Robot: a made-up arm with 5 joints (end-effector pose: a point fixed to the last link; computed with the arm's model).
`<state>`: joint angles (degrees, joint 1 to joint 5).
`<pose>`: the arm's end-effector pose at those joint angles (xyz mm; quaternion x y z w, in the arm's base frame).
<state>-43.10 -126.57 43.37 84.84 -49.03</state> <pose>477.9 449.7 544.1 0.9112 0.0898 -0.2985 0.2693</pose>
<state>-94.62 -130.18 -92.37 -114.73 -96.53</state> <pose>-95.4 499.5 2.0 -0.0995 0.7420 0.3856 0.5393</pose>
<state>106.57 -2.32 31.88 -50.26 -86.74</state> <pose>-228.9 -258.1 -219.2 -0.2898 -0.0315 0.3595 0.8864</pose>
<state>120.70 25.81 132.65 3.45 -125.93</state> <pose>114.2 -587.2 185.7 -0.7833 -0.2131 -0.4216 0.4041</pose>
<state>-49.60 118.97 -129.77 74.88 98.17</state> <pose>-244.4 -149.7 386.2 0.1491 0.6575 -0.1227 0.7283</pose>
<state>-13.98 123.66 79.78 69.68 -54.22</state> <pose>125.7 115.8 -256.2 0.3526 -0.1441 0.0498 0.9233</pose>
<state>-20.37 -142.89 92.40 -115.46 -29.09</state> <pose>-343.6 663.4 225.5 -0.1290 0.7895 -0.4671 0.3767</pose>
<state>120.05 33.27 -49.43 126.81 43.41</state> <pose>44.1 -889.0 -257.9 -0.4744 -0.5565 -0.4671 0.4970</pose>
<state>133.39 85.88 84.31 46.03 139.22</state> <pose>124.6 -144.8 475.5 -0.2662 0.0383 -0.2603 0.9273</pose>
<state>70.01 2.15 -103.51 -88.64 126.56</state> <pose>-407.8 -583.2 673.5 -0.1171 0.3526 0.7126 0.5951</pose>
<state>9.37 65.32 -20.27 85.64 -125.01</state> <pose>-169.2 -542.9 -221.4 -0.0267 0.9108 -0.1772 0.3719</pose>
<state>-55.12 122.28 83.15 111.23 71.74</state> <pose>-164.2 -187.6 -401.9 -0.2350 -0.6940 -0.1980 0.6512</pose>
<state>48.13 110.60 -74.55 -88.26 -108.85</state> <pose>321.1 -487.0 213.3 -0.7389 -0.0353 -0.6506 0.1718</pose>
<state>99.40 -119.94 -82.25 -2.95 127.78</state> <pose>-422.0 31.0 222.9 0.6997 0.1296 0.1474 0.6870</pose>
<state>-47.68 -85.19 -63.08 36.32 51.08</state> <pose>220.0 -240.0 668.0 -0.8456 -0.2286 0.2544 0.4098</pose>
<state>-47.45 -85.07 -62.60 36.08 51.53</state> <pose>219.9 -241.4 667.8 -0.8429 -0.2302 0.2587 0.4118</pose>
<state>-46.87 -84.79 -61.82 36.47 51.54</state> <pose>215.7 -242.6 673.7 -0.8433 -0.2272 0.2598 0.4119</pose>
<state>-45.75 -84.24 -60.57 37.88 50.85</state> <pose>205.1 -243.4 689.2 -0.8488 -0.2169 0.2558 0.4086</pose>
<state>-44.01 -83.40 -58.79 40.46 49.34</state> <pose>187.1 -243.4 715.4 -0.8598 -0.1985 0.2459 0.4012</pose>
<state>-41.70 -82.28 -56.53 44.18 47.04</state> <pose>162.2 -241.9 751.1 -0.8751 -0.1729 0.2299 0.3891</pose>
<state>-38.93 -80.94 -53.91 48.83 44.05</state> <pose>131.5 -238.4 793.5 -0.8932 -0.1421 0.2084 0.3723</pose>
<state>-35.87 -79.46 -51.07 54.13 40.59</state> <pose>97.3 -232.4 839.0 -0.9117 -0.1091 0.1828 0.3513</pose>
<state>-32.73 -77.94 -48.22 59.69 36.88</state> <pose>61.9 -224.3 883.7 -0.9290 -0.0767 0.1546 0.3273</pose>
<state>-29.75 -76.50 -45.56 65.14 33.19</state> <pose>28.2 -214.5 924.2 -0.9439 -0.0474 0.1260 0.3016</pose>
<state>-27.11 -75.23 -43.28 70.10 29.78</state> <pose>-1.9 -204.0 958.2 -0.9557 -0.0230 0.0987 0.2765</pose>
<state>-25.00 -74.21 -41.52 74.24 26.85</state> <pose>-26.4 -194.1 984.2 -0.9643 -0.0040 0.0746 0.2542</pose>
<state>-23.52 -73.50 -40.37 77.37 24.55</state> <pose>-44.2 -185.2 1002.3 -0.9701 0.0095 0.0550 0.2361</pose>
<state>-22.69 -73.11 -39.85 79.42 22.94</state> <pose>-55.4 -178.0 1013.0 -0.9737 0.0183 0.0405 0.2233</pose>
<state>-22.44 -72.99 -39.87 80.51 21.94</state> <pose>-60.4 -172.5 1017.7 -0.9758 0.0233 0.0306 0.2154</pose>
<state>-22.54 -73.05 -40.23 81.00 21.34</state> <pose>-61.9 -168.1 1018.8 -0.9769 0.0260 0.0237 0.2106</pose>
